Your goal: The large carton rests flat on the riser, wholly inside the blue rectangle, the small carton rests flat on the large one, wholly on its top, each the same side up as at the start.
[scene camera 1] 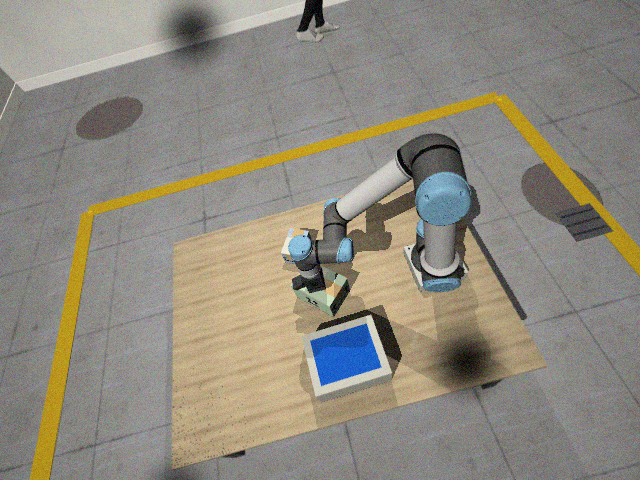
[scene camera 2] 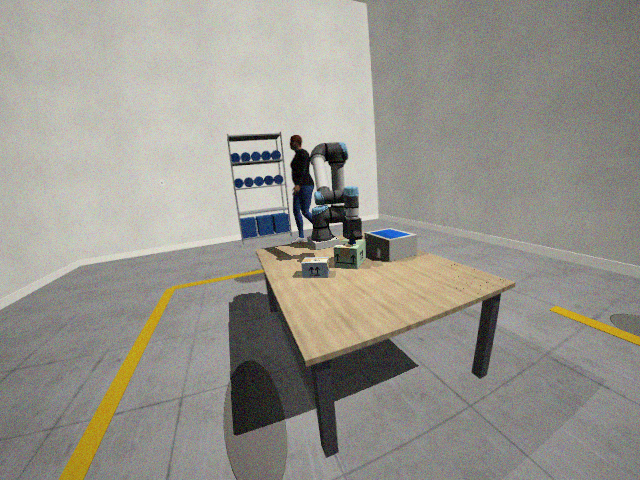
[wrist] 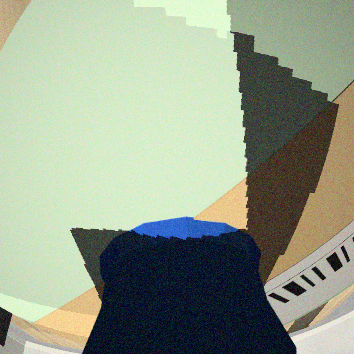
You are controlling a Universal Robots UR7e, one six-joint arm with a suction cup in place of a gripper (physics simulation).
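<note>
The large carton (scene camera 1: 319,301) (scene camera 2: 349,257) (wrist: 105,123) is pale green with tan tape on top and lies on the wooden table (scene camera 1: 223,357) (scene camera 2: 390,305), just behind the riser. My suction cup (scene camera 1: 313,285) (scene camera 2: 352,243) (wrist: 184,226) is pressed flat on its top face. The small carton (scene camera 1: 289,244) (scene camera 2: 314,268) stands on the table behind and to the left, partly hidden by my wrist in the overhead view. The grey riser (scene camera 1: 310,350) (scene camera 2: 400,248) with the blue rectangle (scene camera 1: 347,354) (scene camera 2: 390,233) stands empty.
My arm's base (scene camera 1: 439,273) is bolted at the table's right rear. A person (scene camera 2: 301,186) (scene camera 1: 311,19) walks on the floor behind the table. A shelf rack (scene camera 2: 233,190) stands at the wall. A yellow floor line (scene camera 1: 294,153) borders the cell.
</note>
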